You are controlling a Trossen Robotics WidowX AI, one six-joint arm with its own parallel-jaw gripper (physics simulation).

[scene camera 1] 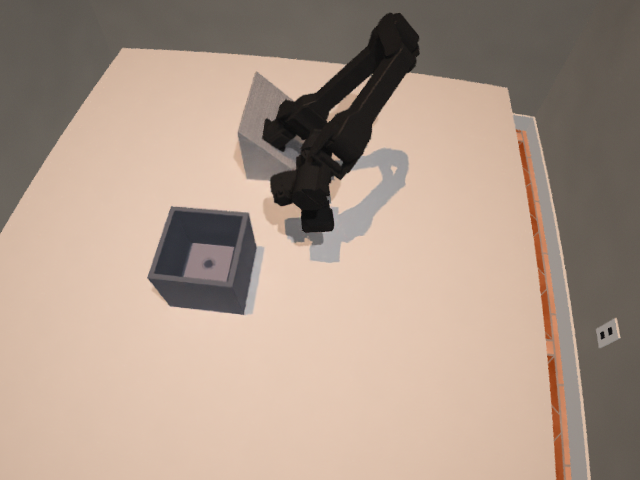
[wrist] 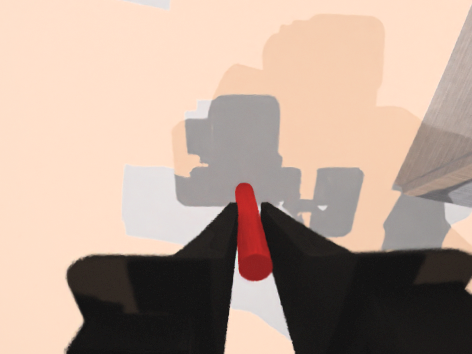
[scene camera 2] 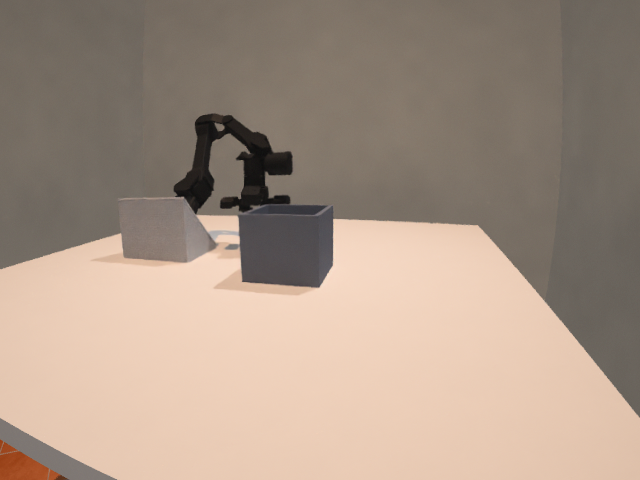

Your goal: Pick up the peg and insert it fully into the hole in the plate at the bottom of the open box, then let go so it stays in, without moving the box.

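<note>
The red peg stands roughly upright between the fingers in the wrist view, one round end facing the camera. My gripper points down and is shut on the peg, with a finger against each side. Its fingertips are hidden by the arm in scene camera 1 and by the box in scene camera 2, and the peg does not show in either. The open dark blue-grey box stands apart from the gripper. At its bottom lies a pale plate with a small dark round hole.
A grey wedge-shaped block stands beside the arm, on the right in the wrist view. The arm reaches over the table, and its shadows fall around the peg. A wall with a socket is at the right in scene camera 1.
</note>
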